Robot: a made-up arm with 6 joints. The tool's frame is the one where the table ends. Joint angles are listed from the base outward.
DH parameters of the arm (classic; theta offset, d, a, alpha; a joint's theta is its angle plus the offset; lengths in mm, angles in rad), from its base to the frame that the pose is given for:
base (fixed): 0 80 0 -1.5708
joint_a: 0 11 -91 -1.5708
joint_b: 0 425 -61 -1.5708
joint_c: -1.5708 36 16 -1.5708
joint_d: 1.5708 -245 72 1.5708
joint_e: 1.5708 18 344 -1.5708
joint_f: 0 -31 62 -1.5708
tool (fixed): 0 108 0 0
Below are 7 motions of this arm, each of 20 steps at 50 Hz.
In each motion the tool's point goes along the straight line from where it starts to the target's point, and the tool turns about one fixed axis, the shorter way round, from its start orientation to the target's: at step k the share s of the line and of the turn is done. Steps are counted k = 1, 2, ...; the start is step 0. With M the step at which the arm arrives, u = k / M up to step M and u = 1 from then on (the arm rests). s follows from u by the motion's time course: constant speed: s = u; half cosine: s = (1 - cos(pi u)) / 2; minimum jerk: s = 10 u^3 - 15 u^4 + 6 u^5.
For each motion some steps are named. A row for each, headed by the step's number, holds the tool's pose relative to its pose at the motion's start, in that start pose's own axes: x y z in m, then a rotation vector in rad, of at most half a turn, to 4 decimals.
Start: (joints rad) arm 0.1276 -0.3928 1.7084 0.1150 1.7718 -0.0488
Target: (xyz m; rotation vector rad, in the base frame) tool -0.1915 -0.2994 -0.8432 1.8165 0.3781 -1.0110
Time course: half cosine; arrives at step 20
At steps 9, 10, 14, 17, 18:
9: -0.0234 -0.0940 0.0279 -0.0752 0.2181 -0.2952
10: -0.0277 -0.1114 0.0331 -0.0892 0.2586 -0.3499
14: -0.0440 -0.1769 0.0526 -0.1416 0.4106 -0.5556
17: -0.0524 -0.2106 0.0626 -0.1686 0.4890 -0.6617
18: -0.0540 -0.2173 0.0646 -0.1740 0.5045 -0.6828

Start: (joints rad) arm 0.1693 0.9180 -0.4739 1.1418 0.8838 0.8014
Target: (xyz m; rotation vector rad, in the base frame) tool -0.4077 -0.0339 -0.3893 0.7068 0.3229 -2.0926
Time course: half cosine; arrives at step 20
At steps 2, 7, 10, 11, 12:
2: 0.0009 0.0004 -0.0003 -0.0001 0.0086 0.0005
7: 0.0096 0.0046 -0.0033 -0.0009 0.0963 0.0052
10: 0.0176 0.0083 -0.0061 -0.0016 0.1764 0.0095
11: 0.0203 0.0097 -0.0070 -0.0018 0.2040 0.0110
12: 0.0230 0.0109 -0.0080 -0.0020 0.2309 0.0124

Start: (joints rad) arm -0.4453 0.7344 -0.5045 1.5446 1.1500 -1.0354
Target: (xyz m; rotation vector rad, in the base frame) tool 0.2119 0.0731 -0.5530 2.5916 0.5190 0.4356
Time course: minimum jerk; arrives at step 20
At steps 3, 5, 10, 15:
3: 0.0006 0.0058 -0.0030 -0.0069 0.0082 0.0123
5: 0.0024 0.0225 -0.0116 -0.0266 0.0321 0.0477
10: 0.0114 0.1085 -0.0562 -0.1287 0.1550 0.2303
15: 0.0205 0.1945 -0.1007 -0.2308 0.2779 0.4130

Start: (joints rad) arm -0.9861 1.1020 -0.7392 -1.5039 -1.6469 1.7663
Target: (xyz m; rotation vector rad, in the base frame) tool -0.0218 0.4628 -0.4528 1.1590 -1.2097 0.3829
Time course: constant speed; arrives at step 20
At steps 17, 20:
17: -0.0897 0.1599 0.0799 0.1844 -0.4270 -0.2882
20: -0.1056 0.1881 0.0940 0.2169 -0.5023 -0.3390

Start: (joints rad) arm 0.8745 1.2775 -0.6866 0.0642 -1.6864 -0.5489
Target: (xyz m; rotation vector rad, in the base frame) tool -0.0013 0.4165 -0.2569 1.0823 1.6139 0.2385
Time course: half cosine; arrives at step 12
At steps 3, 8, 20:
3: -0.0011 -0.0026 -0.0075 0.0419 0.0360 0.0090
8: -0.0054 -0.0131 -0.0383 0.2145 0.1844 0.0461
20: -0.0072 -0.0175 -0.0510 0.2860 0.2459 0.0615

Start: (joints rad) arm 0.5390 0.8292 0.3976 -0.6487 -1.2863 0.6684
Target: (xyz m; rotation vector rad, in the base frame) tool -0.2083 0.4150 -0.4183 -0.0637 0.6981 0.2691
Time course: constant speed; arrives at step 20
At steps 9, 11, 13, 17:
9: 0.0292 -0.0150 0.0495 0.2031 0.1747 -0.0944
11: 0.0357 -0.0183 0.0606 0.2482 0.2135 -0.1154
13: 0.0422 -0.0217 0.0716 0.2934 0.2524 -0.1363
17: 0.0551 -0.0283 0.0936 0.3836 0.3300 -0.1783

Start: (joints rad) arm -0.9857 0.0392 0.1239 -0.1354 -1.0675 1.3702
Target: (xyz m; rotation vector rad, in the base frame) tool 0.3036 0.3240 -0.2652 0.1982 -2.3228 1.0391
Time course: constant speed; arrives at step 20
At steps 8, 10, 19, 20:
8: 0.0004 -0.0516 -0.0469 -0.0746 -0.0609 -0.0612
10: 0.0005 -0.0645 -0.0587 -0.0932 -0.0762 -0.0764
19: 0.0010 -0.1225 -0.1115 -0.1772 -0.1447 -0.1452
20: 0.0011 -0.1289 -0.1173 -0.1865 -0.1523 -0.1529

